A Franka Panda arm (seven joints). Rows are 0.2 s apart.
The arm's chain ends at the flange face. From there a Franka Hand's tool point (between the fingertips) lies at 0.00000 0.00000 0.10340 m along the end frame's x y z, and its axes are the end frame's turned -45 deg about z.
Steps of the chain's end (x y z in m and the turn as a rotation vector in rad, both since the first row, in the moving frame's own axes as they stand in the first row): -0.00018, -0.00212, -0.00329, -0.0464, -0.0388, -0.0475; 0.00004, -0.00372, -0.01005, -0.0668, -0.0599, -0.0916; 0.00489, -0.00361, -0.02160, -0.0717, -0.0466, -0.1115; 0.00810, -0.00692, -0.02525, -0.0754, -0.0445, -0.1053; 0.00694, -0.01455, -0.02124, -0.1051, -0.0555, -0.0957
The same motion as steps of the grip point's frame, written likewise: -0.00484, -0.00092, -0.00348, -0.0054, -0.0602, -0.0475; -0.00656, -0.00168, -0.01047, -0.0049, -0.0896, -0.0916; -0.00251, 0.00322, -0.02198, -0.0177, -0.0837, -0.1115; 0.00200, 0.00355, -0.02565, -0.0218, -0.0848, -0.1053; 0.00367, -0.00121, -0.02197, -0.0351, -0.1136, -0.0957
